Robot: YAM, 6 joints.
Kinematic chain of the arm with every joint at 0, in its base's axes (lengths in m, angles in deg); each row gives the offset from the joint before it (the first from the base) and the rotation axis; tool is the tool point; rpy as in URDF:
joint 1: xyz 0 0 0.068 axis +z
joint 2: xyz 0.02 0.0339 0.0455 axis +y
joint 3: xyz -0.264 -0.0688 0 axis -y
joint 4: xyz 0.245 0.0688 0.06 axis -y
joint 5: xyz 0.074 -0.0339 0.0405 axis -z
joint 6: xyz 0.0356 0 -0.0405 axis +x
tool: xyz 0 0 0 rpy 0 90 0
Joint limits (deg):
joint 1: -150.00..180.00
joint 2: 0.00..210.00
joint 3: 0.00..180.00
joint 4: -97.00..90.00
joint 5: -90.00..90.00
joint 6: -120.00..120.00
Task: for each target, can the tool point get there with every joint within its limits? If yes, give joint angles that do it. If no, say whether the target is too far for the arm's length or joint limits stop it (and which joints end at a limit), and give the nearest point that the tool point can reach.
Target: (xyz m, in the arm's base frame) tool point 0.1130 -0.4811 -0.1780
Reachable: yes | joints -77.44 187.08 108.54 62.16 -9.22 14.85
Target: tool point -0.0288 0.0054 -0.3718
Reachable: no: joint limits stop it (at a limit: joint 2) | nearest point -0.0568 0.0106 -0.3259 | short by 0.054 m
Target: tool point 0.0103 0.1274 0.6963
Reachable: yes | joints 70.55 103.53 163.83 47.87 -66.82 61.07
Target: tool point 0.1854 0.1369 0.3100
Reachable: yes | joints 35.74 56.85 32.25 36.70 -4.59 36.82
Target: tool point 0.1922 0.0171 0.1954
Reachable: yes | joints -2.24 69.33 40.01 -48.18 -43.61 -81.60
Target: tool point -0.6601 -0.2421 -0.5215
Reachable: no: too far | nearest point -0.4274 -0.2332 -0.2883 | short by 0.330 m
